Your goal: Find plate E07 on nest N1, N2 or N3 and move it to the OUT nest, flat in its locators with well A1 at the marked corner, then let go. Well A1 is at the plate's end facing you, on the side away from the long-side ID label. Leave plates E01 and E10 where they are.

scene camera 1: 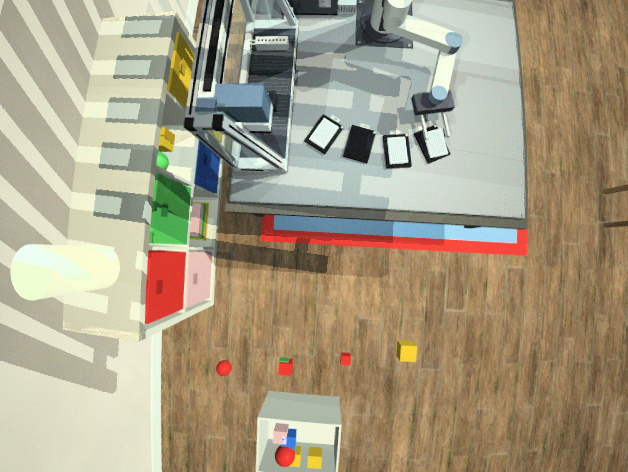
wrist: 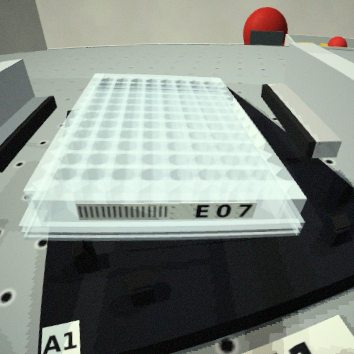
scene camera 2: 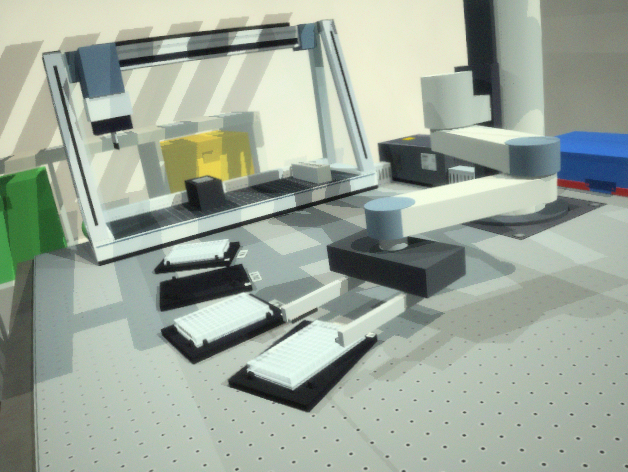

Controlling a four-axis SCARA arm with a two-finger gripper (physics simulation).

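Note:
Plate E07, clear with a barcode label on its near end, lies on the black nest N1, turned relative to it. An A1 tag marks the nest's near left corner in the wrist view. My gripper is open, narrowed around the plate, one finger on each side, with gaps to both long sides in the wrist view. A black nest without a plate stands two places along; its tag is too small to read.
A plate lies on the neighbouring nest, close to my finger. Another plate lies on the farthest nest. Their labels are unreadable. A gantry frame stands beyond it.

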